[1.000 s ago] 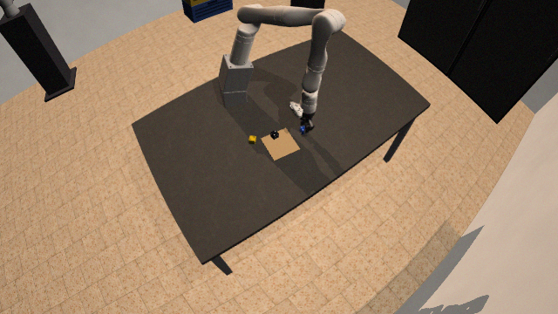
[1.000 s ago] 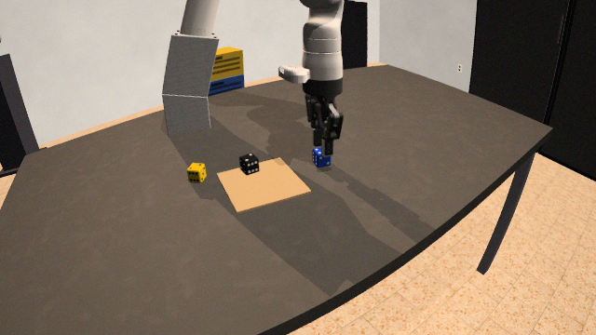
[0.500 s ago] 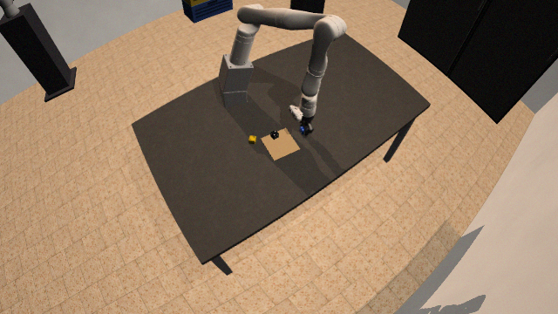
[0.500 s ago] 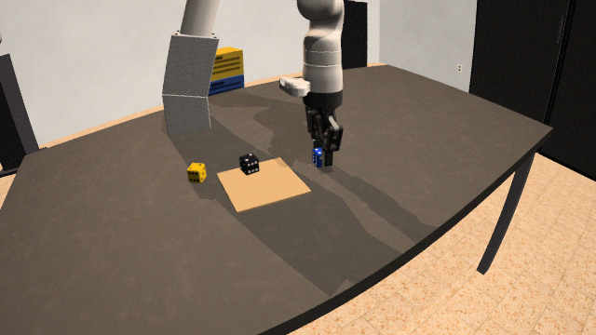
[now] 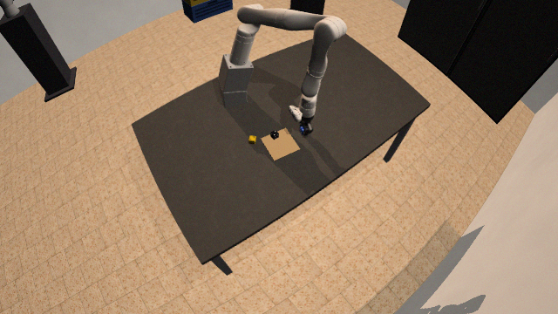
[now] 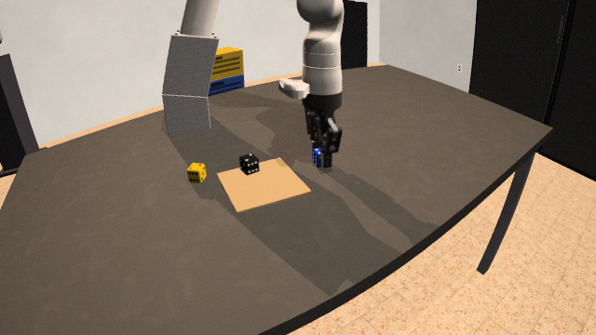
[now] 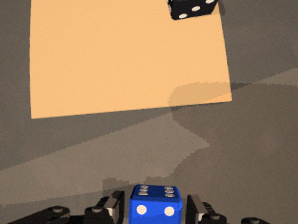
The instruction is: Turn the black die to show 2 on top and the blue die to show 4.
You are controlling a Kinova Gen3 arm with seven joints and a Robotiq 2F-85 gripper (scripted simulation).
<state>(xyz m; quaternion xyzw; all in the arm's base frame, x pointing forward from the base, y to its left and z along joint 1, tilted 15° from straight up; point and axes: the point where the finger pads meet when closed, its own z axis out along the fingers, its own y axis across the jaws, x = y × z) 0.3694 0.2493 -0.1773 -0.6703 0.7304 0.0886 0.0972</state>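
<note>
Right now the blue die is right at my hand. Also, from my hand: yellow die (25 cm to the right, 5 cm behind); then tan mat (14 cm to the right, 2 cm below, 2 cm ahead); then black die (14 cm to the right, 3 cm behind).
</note>
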